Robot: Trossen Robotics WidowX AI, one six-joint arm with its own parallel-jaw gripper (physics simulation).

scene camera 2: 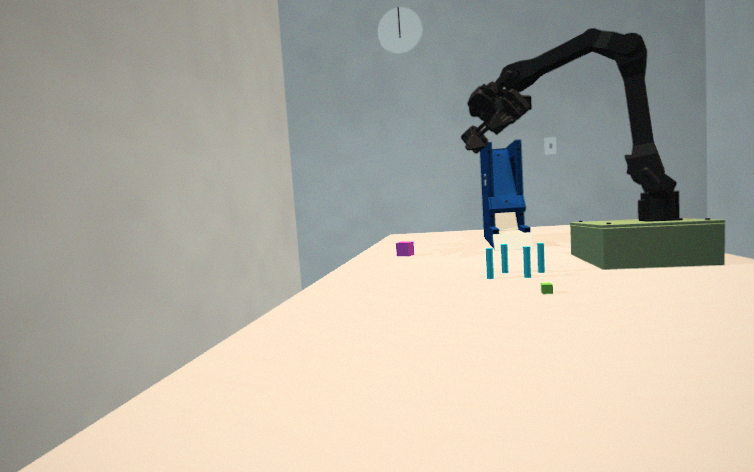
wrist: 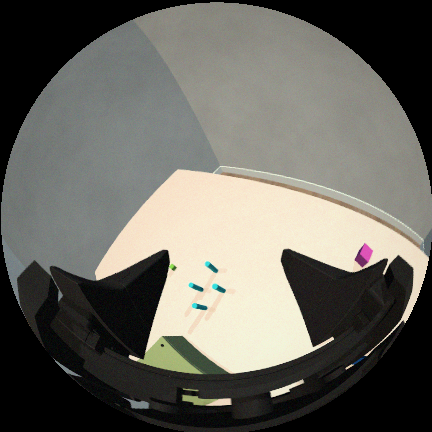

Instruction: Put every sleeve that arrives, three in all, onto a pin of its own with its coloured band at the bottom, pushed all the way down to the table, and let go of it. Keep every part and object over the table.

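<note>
Several teal pins [scene camera 2: 526, 262] [wrist: 219, 288] stand upright on the table [scene camera 2: 333, 378] [wrist: 235, 220] in a small group. No sleeve shows on the pins, and no sleeve shows in either view. My gripper [scene camera 2: 491, 129] [wrist: 227, 256] is open, with its fingers wide apart and no object between them. In the scene view it hangs high above the table, close to the top of a blue chute [scene camera 2: 503, 166]. The chute stands upright behind the pins, with a pale cream piece [scene camera 2: 513, 240] at its foot. In the wrist view the pins show between and beyond the fingers.
A small green cube [scene camera 2: 546, 288] [wrist: 172, 267] lies near the pins. A magenta cube [scene camera 2: 404, 248] [wrist: 364, 255] lies toward the table's left edge in the scene view. A green box [scene camera 2: 662, 247] [wrist: 165, 356] under the arm's base stands right of the pins in the scene view.
</note>
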